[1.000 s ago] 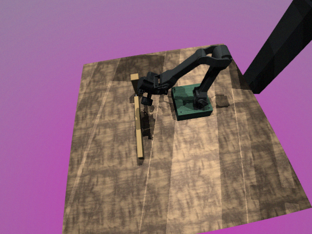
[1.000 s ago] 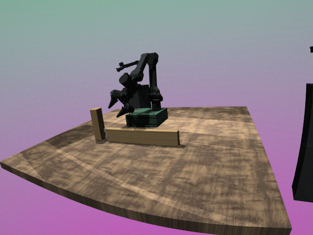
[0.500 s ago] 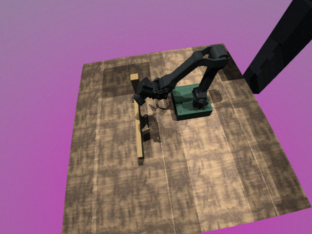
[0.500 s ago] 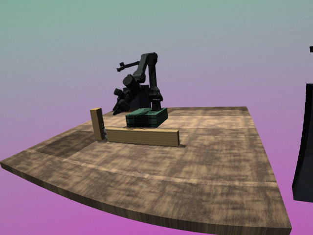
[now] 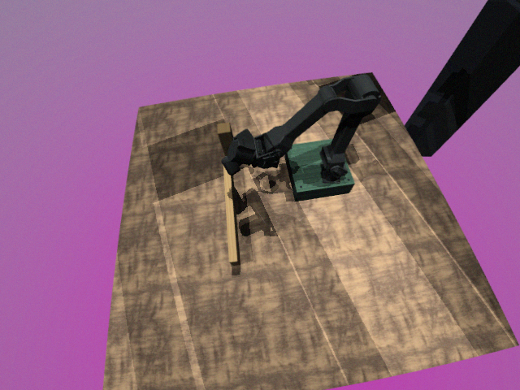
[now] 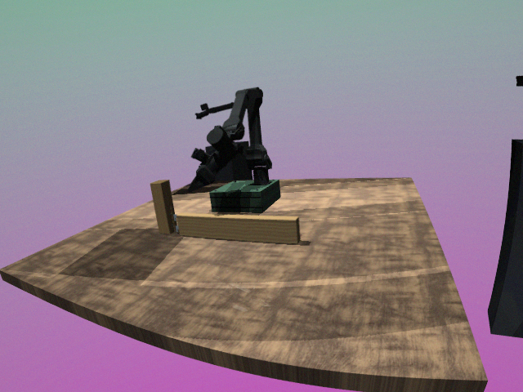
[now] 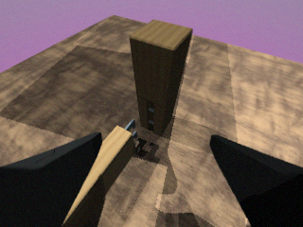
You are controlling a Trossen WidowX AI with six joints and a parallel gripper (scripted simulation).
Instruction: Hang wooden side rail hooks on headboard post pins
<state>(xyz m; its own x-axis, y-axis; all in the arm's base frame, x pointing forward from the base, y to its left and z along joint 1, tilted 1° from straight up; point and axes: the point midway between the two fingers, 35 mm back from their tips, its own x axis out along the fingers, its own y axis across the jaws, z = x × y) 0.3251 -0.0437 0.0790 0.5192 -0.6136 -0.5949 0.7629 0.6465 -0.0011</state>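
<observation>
Now: the headboard post 80 mm to the right of my gripper tip, 60 mm below it and 60 mm ahead of it.
</observation>
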